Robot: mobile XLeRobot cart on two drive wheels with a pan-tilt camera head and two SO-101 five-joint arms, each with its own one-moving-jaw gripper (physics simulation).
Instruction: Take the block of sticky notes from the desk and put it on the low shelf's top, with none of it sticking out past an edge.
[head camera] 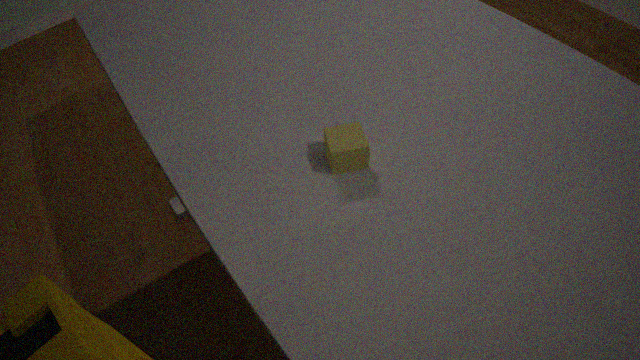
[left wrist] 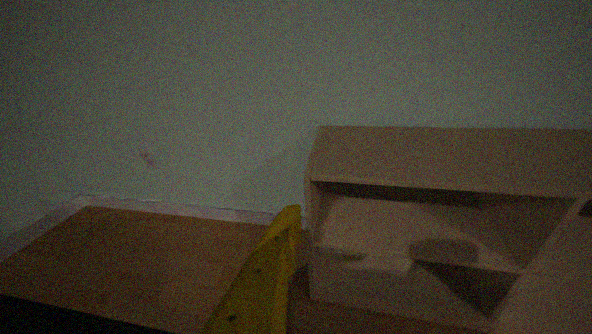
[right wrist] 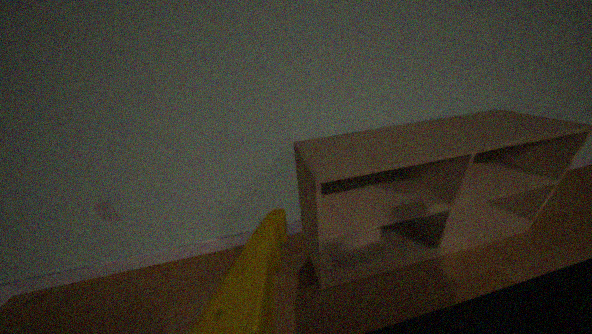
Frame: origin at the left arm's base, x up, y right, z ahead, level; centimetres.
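Seen in the pictures: left hand, tool point: [left wrist: 300, 218]; right hand, tool point: [right wrist: 285, 220].
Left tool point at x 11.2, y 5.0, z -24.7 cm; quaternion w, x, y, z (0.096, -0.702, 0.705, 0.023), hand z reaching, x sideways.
Observation:
A point is followed by its place in that frame.
The block of sticky notes [head camera: 347, 148] {y -21.8, x -1.5, z 27.6 cm}, a small yellow block, sits on the pale desk [head camera: 450, 225] {y -6.5, x -5.6, z 31.8 cm} near the middle of the head camera view. The low shelf [left wrist: 450, 157] {y -25.6, x -16.6, z -82.6 cm} [right wrist: 400, 145] {y -25.9, x -16.6, z -82.4 cm}, a light wooden unit with open compartments and a flat top, stands by the wall in both wrist views. In each wrist view one yellow jaw shows, in front and to the left of the shelf, and the other jaw is out of the picture. Both my left and right grippers are open and hold nothing. Part of my left arm [head camera: 80, 325] {y 0.9, x 24.0, z -2.7 cm} shows at the bottom left of the head camera view, away from the block.
Brown wooden floor [head camera: 75, 175] {y -141.6, x -77.6, z -17.4 cm} [left wrist: 150, 260] {y 95.9, x -77.6, z -74.6 cm} [right wrist: 150, 290] {y 97.9, x -77.6, z -90.2 cm} lies beside the desk and around the shelf. A small white piece [head camera: 177, 205] shows at the desk's left edge. A grey-green wall [left wrist: 200, 75] {y 62.9, x 3.4, z -107.4 cm} [right wrist: 175, 100] {y 59.8, x 8.1, z -107.3 cm} rises behind the shelf.

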